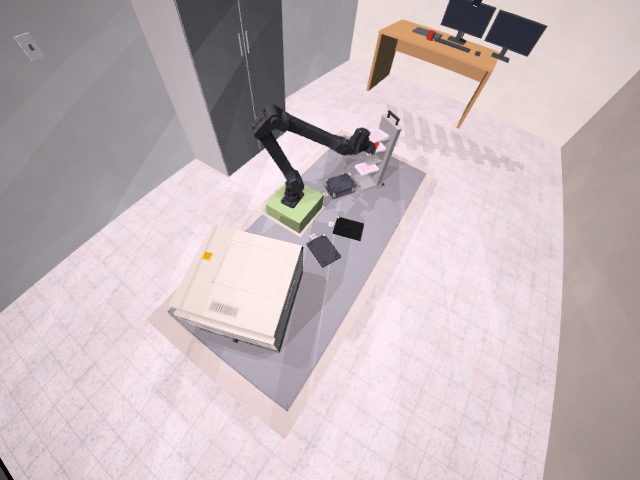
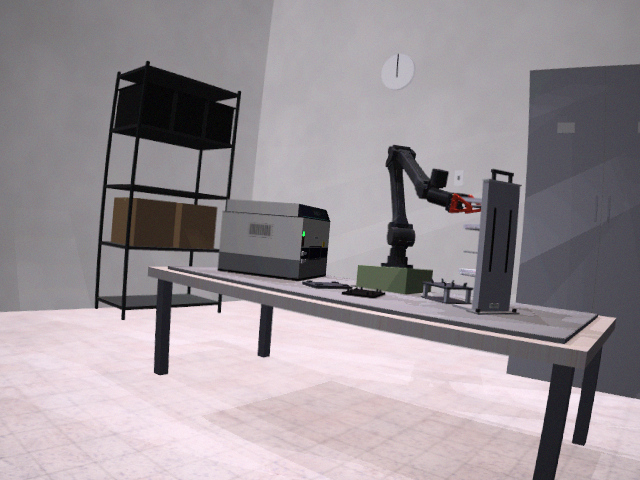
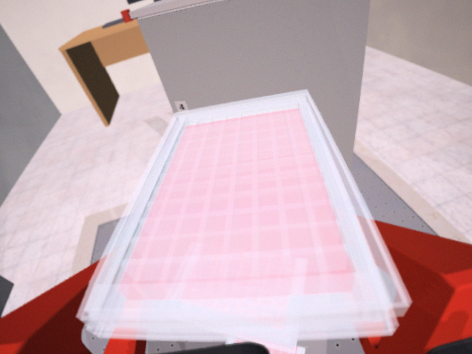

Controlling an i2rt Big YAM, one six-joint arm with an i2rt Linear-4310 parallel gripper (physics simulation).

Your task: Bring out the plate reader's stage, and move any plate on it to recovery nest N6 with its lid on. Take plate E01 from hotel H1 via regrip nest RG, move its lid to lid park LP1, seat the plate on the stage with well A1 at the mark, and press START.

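Seen in the pictures: gripper, between the fingertips: [image 1: 372,139] [image 2: 478,209] [image 3: 232,226]; arm's base, origin of its link: [image 1: 292,198] [image 2: 396,267].
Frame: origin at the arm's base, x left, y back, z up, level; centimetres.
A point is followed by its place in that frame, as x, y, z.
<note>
My gripper [image 1: 376,144] @[41.7, -25.5, 24.9] [image 2: 470,204] @[41.7, -25.5, 24.9] [image 3: 232,226] @[41.7, -25.5, 24.9] is shut on plate E01 [image 1: 378,136] @[41.4, -28.1, 28.5] [image 3: 248,197] @[39.7, -26.3, 28.6], a clear lidded plate with pink wells. Its red fingers hold the plate's long sides. The plate sits level at an upper slot of hotel H1 [image 1: 391,138] @[46.9, -34.4, 26.8] [image 2: 499,238] @[52.0, -32.3, 15.3] [image 3: 256,53] @[49.4, -30.6, 30.2], a grey upright tower, beside the slot label 4 [image 3: 180,105] @[53.2, -25.0, 26.9]. The regrip nest RG [image 1: 339,185] @[26.8, -16.8, -3.1] [image 2: 447,288] @[33.2, -25.9, -3.6] stands on the table below the arm. The beige plate reader [image 1: 242,281] @[-58.0, -16.9, 23.3] [image 2: 270,238] @[-45.9, -30.4, 7.6] stands at the table's other end.
Another pink plate [image 1: 367,168] @[43.2, -27.2, 3.9] lies in a lower hotel slot. A black pad [image 1: 348,229] @[3.7, -35.1, -8.1] [image 2: 363,291] @[3.7, -33.8, -8.1] and a dark grey pad [image 1: 323,250] @[-15.9, -29.5, -8.0] [image 2: 325,285] @[-12.3, -35.3, -7.9] lie between the reader and the arm's green base [image 1: 296,210] @[-6.0, -6.3, 0.0] [image 2: 394,278] @[5.9, -13.5, -3.6]. A black shelf unit [image 2: 128,190] stands behind the table.
</note>
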